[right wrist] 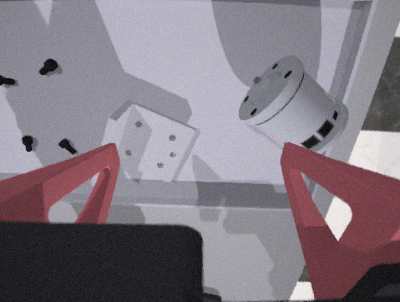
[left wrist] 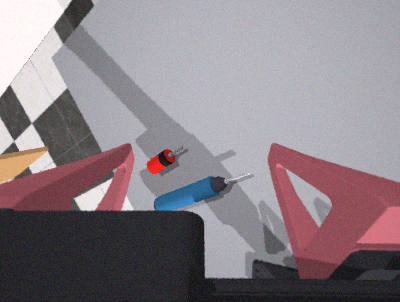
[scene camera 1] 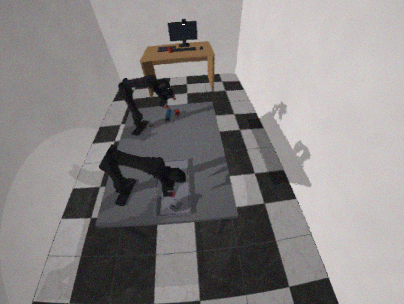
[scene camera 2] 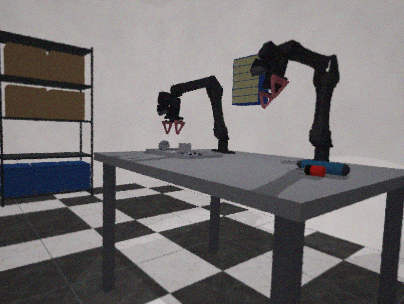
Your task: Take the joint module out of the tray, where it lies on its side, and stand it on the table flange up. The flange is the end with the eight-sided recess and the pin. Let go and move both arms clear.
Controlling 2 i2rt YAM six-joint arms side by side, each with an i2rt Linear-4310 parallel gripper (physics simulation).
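Places are measured from the left arm's base along level axes (x up, y ahead, z left), in millimetres.
Where they show: left gripper, between the fingertips: (left wrist: 200, 151) (scene camera 1: 172, 104) (scene camera 2: 268, 102); right gripper, between the fingertips: (right wrist: 199, 152) (scene camera 1: 172, 189) (scene camera 2: 172, 134); left arm's base, origin of its link: (scene camera 1: 140, 128); right arm's base, origin of its link: (scene camera 1: 126, 191) (scene camera 2: 222, 152).
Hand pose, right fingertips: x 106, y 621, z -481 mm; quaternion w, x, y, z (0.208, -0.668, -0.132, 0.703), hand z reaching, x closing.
Note:
Things, the pixels of their top centre, and the offset from my right fingertips. "spot": a spot on its surface instead.
- joint module, centre of its top: (right wrist: 303, 122) (scene camera 2: 164, 140) (scene camera 1: 174, 202) dx -39, dy +37, dz -63 mm
- tray, centre of its top: (right wrist: 121, 118) (scene camera 2: 182, 151) (scene camera 1: 173, 184) dx -90, dy -49, dz +62 mm
- blue screwdriver, a spot on its surface: (left wrist: 185, 195) spot: dx -66, dy -432, dz +715 mm
- red screwdriver, centre of its top: (left wrist: 162, 159) (scene camera 2: 309, 164) dx -72, dy -358, dz +766 mm
The joint module (right wrist: 300, 107) (scene camera 2: 164, 145) (scene camera 1: 175, 206), a light grey cylinder, lies on its side in the tray (right wrist: 240, 195) (scene camera 1: 190, 192). In the right wrist view its flange end, with recess and pin, faces up-left; its other end is near the tray's right wall. My right gripper (right wrist: 199, 152) (scene camera 2: 172, 133) is open and empty above the tray; in its wrist view the module lies beyond and beside the right fingertip, apart from it. My left gripper (left wrist: 200, 151) (scene camera 2: 269, 104) is open and empty, high above the table's other end, far from the module.
A white bracket with holes (right wrist: 167, 150) (scene camera 2: 185, 147) and several black screws (right wrist: 49, 66) lie in the tray. A blue screwdriver (left wrist: 185, 195) (scene camera 2: 327, 166) and a red screwdriver (left wrist: 160, 162) (scene camera 2: 315, 171) lie below the left gripper. A shelf rack (scene camera 2: 92, 125) stands beyond the table.

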